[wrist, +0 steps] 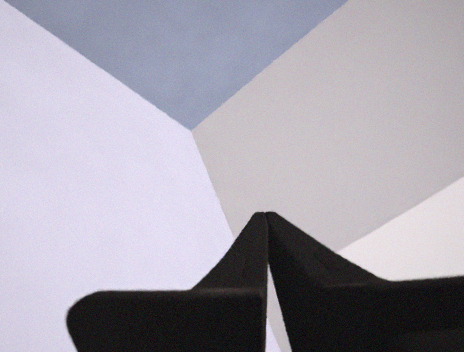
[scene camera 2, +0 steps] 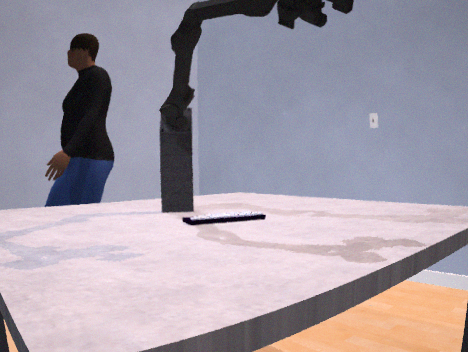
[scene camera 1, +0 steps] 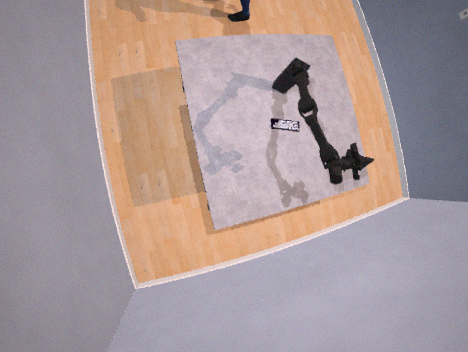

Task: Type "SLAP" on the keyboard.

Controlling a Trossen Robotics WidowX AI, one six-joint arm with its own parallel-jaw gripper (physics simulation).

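Seen in the pictures: gripper, fingertip midpoint: (wrist: 264, 221) (scene camera 1: 373, 159); arm's base, link origin: (scene camera 2: 174, 119) (scene camera 1: 297, 68).
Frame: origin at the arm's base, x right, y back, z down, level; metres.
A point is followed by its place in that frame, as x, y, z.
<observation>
A small dark keyboard with white keys (scene camera 1: 285, 125) @(0.094, -0.265, 0.284) (scene camera 2: 225, 218) @(0.117, -0.287, 0.284) lies flat on the table, in front of the arm's base. The letters on its keys are too small to read. My gripper (scene camera 1: 372, 160) @(0.077, -0.597, -0.313) (wrist: 264, 221) @(0.077, -0.597, -0.313) is shut, its two fingertips meeting with nothing between them. It is raised high above the table, well to one side of the keyboard and apart from it. In scene camera 2 the arm reaches out of the top of the view and the fingertips do not show. The keyboard does not show in the wrist view.
The pale grey table (scene camera 1: 240, 190) @(0.581, -0.511, 0.295) (scene camera 2: 150, 300) @(0.658, -0.586, 0.296) bears the arm's tall dark base (scene camera 2: 176, 170) @(0.015, -0.019, 0.163) behind the keyboard. Shadows of the arm fall across the table top. A person (scene camera 2: 90, 110) in a black top and blue trousers stands beyond the table. Walls surround the wooden floor (scene camera 1: 150, 240).
</observation>
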